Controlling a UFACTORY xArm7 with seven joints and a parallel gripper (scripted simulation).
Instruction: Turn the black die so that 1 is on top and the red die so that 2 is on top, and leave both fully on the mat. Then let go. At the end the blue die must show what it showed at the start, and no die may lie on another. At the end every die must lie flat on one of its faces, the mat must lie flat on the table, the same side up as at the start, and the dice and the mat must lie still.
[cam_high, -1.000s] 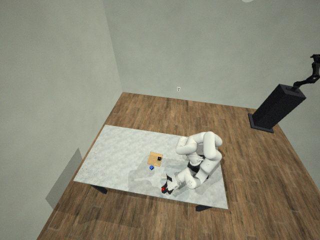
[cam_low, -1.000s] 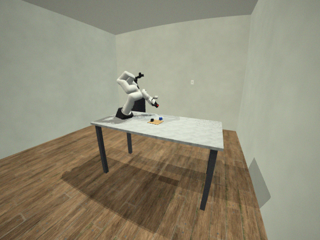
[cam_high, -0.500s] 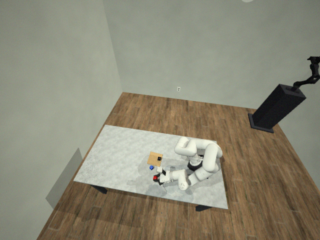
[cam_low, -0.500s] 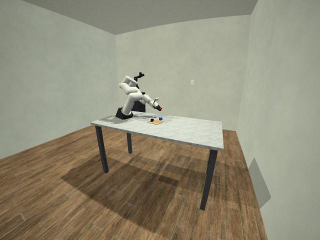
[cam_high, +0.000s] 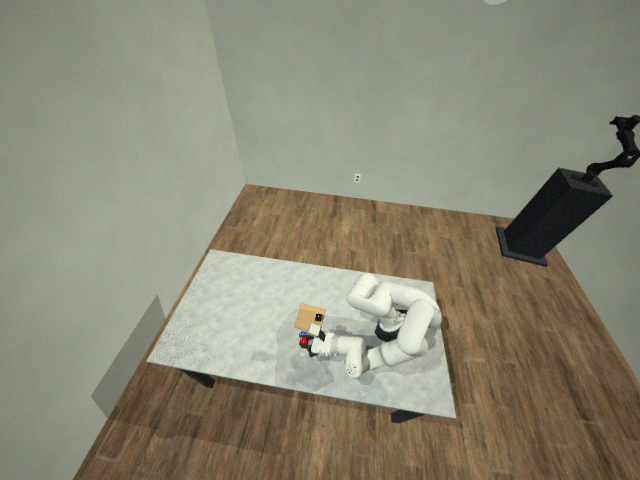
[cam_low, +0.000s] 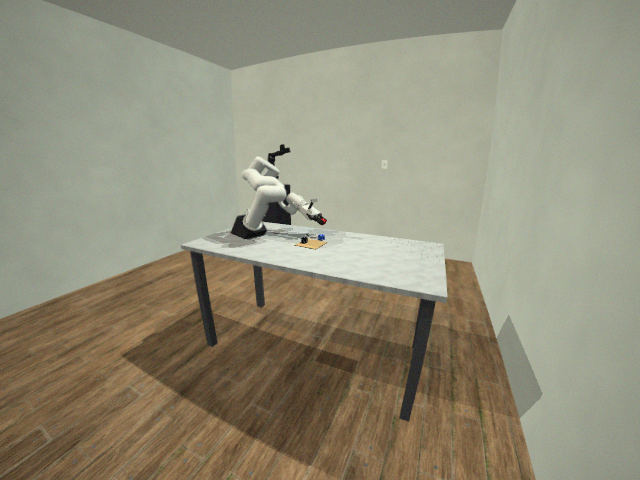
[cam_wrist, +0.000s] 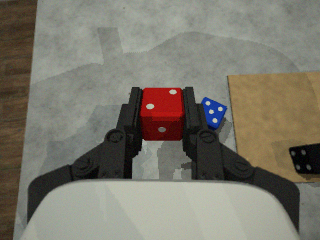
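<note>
My gripper is now 90 mm above the blue die, 50 mm to the left of it and 30 mm short of it. From my hand the other things lie so: black die (170 mm to the right, 80 mm below, 10 mm behind); then red die (10 mm below, 10 mm ahead); then tan mat (160 mm to the right, 100 mm below, 30 mm ahead).
</note>
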